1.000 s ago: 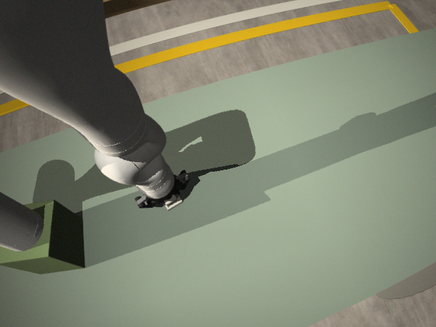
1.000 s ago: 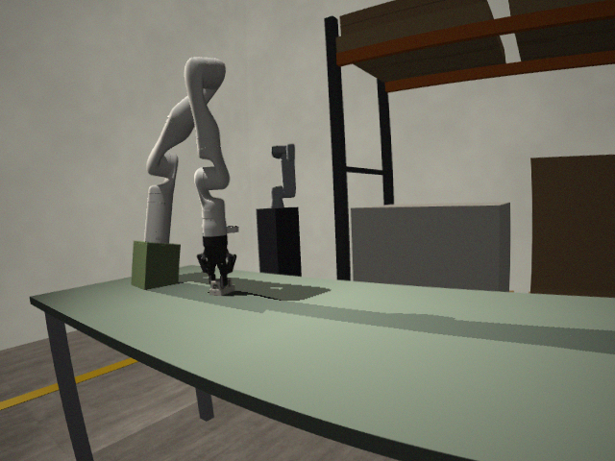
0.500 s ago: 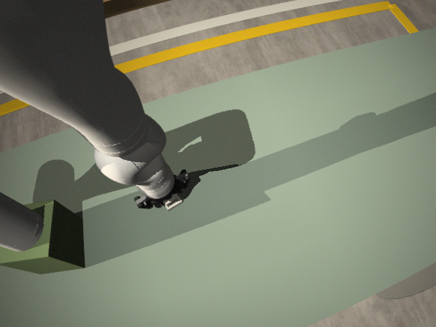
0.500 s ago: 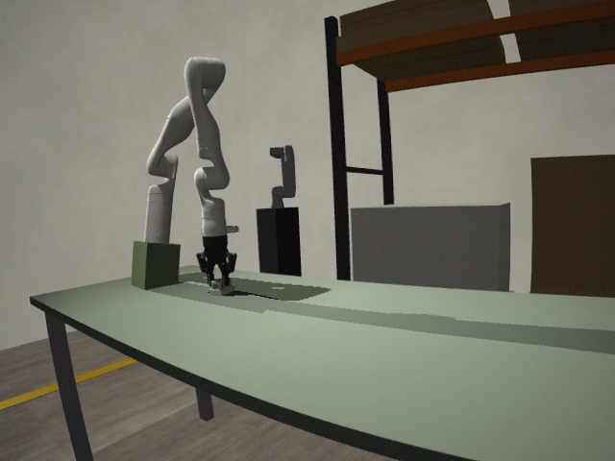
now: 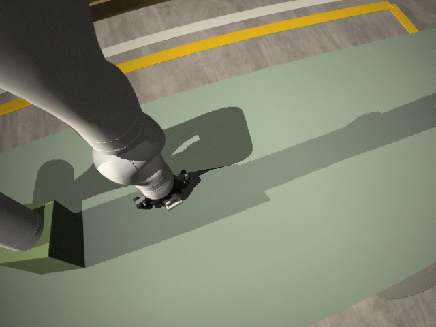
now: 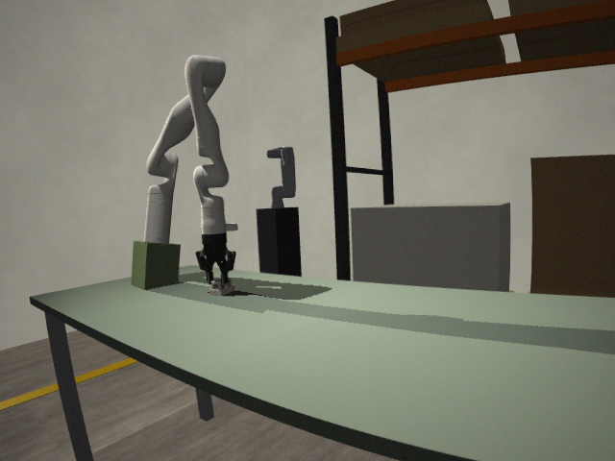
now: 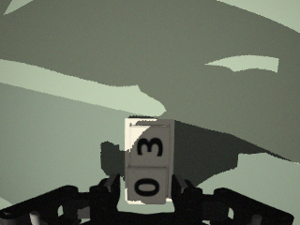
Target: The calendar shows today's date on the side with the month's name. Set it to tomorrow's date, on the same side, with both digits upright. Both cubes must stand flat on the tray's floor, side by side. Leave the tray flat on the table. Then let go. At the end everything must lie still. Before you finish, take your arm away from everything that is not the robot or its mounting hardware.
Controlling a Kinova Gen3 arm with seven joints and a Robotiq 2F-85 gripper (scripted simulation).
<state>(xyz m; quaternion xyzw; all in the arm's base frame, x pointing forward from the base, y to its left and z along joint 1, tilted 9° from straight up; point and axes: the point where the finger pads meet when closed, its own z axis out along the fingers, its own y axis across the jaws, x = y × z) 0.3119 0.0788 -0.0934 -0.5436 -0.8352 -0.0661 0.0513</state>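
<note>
Right now my hand is 2 cm above the white cube. From my hand the other things lie so: white tray: 1 cm behind, 2 cm to the left, 4 cm below.
</note>
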